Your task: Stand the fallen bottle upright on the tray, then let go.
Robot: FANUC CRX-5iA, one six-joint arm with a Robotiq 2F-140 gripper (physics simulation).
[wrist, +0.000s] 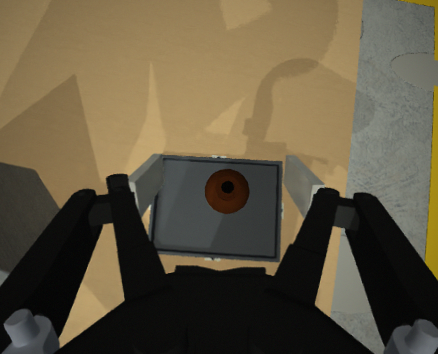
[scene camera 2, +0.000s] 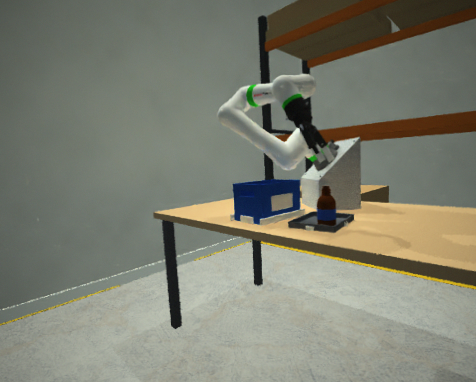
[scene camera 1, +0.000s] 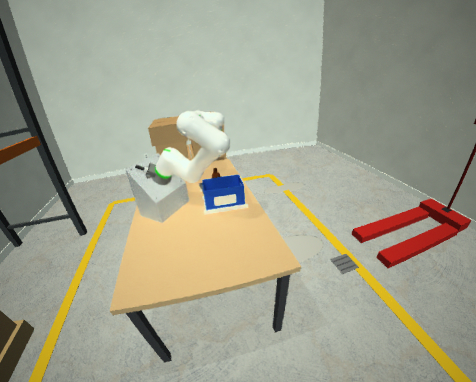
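Pixels of known places: gripper, fingertip midpoint: (wrist: 223, 168) (scene camera 2: 327, 160); arm's base, origin of the base link: (scene camera 2: 327, 161) (scene camera 1: 160, 176).
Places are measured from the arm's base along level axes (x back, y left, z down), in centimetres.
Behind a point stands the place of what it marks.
Note:
The brown bottle (scene camera 1: 215, 173) @[x -42.4, y 15.2, z 13.3 cm] (scene camera 2: 326, 205) @[x -46.3, y 18.5, z 16.9 cm] (wrist: 226, 204) @[x -43.1, y 14.8, z 13.7 cm] with a blue label stands upright on the dark tray (scene camera 2: 302, 223) @[x -53.9, y 11.8, z 23.3 cm] (wrist: 185, 230) @[x -35.5, y 9.1, z 25.2 cm]. In the wrist view it is seen from above, with its round mouth towards the camera, nearer the tray's upper edge. My gripper (scene camera 2: 328, 156) @[x -42.4, y 17.6, z -0.6 cm] (wrist: 223, 168) @[x -42.4, y 17.6, z -0.6 cm] is open and empty. It hangs above the bottle, clear of it, with the fingers apart on either side of it in the wrist view. In scene camera 1's view the gripper is hidden behind the arm, and the blue bin hides most of the tray.
A blue bin (scene camera 1: 212, 200) @[x -30.5, y -21.4, z 16.0 cm] (scene camera 2: 248, 204) @[x -54.0, y -14.8, z 17.3 cm] on a pale base stands beside the tray on the table (scene camera 1: 200, 265) @[x -11.8, y -65.3, z 25.7 cm]. The grey sloped arm mount (scene camera 1: 157, 202) @[x 5.0, y -18.6, z 9.8 cm] (scene camera 2: 346, 182) @[x -6.2, y 12.7, z 11.3 cm] stands on the other side. Cardboard boxes (scene camera 1: 162, 134) are behind the arm.

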